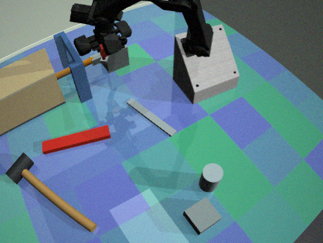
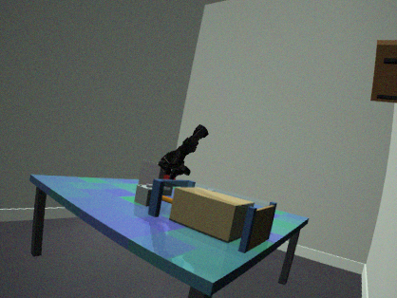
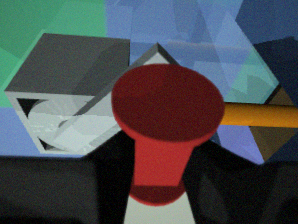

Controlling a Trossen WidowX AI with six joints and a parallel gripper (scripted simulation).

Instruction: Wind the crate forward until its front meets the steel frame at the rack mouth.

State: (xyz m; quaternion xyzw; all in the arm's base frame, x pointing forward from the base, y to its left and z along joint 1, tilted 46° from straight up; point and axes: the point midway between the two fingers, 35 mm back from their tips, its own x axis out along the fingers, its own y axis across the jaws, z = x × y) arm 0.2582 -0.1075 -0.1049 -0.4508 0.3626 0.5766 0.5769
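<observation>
Right now my gripper tip is 30 mm above the crank handle, 20 mm to the left of it and 20 mm past it. Round my gripper tip: grey flat bar (250 mm to the left, 130 mm below, 60 mm behind); red knob (20 mm to the left); grey winch (100 mm below, 80 mm to the right, 70 mm behind).
</observation>
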